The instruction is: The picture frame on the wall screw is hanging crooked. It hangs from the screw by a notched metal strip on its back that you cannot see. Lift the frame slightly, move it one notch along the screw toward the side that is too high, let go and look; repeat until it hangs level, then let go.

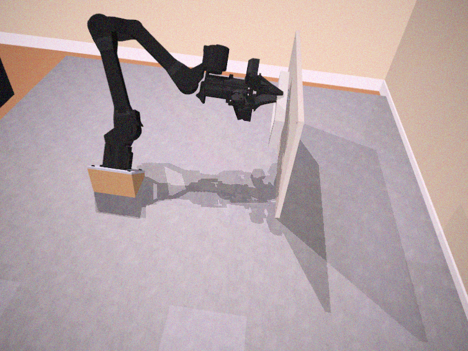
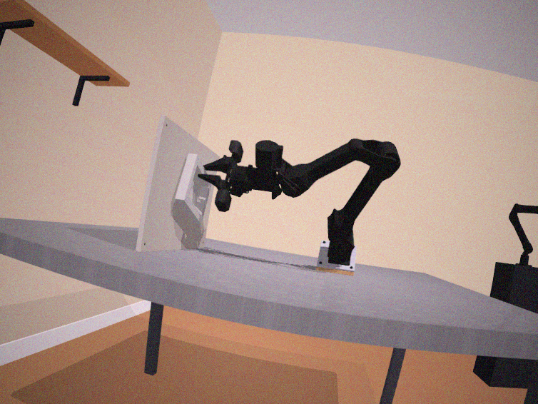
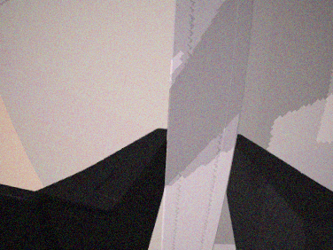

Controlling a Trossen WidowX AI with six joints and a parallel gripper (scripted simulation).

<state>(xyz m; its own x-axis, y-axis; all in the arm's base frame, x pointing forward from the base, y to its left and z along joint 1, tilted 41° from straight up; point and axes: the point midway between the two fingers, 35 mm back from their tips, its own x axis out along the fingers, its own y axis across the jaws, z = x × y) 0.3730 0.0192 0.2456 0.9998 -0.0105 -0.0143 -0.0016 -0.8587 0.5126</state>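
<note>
Now: gripper tip 10 mm short of the pale picture frame, 10 mm to the right of it and 50 mm above it. Round my gripper tip: cream wall board 20 mm ahead, 60 mm below.
</note>
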